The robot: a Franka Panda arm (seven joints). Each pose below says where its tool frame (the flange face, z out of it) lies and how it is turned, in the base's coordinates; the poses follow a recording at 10 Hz.
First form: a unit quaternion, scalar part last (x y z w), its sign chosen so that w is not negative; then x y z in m.
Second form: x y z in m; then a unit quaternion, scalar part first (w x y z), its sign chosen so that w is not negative. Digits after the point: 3 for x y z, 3 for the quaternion.
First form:
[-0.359 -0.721 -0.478 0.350 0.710 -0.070 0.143]
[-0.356 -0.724 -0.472 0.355 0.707 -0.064 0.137]
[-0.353 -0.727 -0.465 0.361 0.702 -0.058 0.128]
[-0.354 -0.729 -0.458 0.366 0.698 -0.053 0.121]
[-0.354 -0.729 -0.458 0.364 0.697 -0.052 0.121]
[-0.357 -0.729 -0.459 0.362 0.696 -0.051 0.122]
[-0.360 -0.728 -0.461 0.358 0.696 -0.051 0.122]
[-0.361 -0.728 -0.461 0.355 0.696 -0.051 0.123]
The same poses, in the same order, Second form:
[0.710 -0.070 0.143 0.350 -0.359 -0.721 -0.478]
[0.707 -0.064 0.137 0.355 -0.356 -0.724 -0.472]
[0.702 -0.058 0.128 0.361 -0.353 -0.727 -0.465]
[0.698 -0.053 0.121 0.366 -0.354 -0.729 -0.458]
[0.697 -0.052 0.121 0.364 -0.354 -0.729 -0.458]
[0.696 -0.051 0.122 0.362 -0.357 -0.729 -0.459]
[0.696 -0.051 0.122 0.358 -0.360 -0.728 -0.461]
[0.696 -0.051 0.123 0.355 -0.361 -0.728 -0.461]

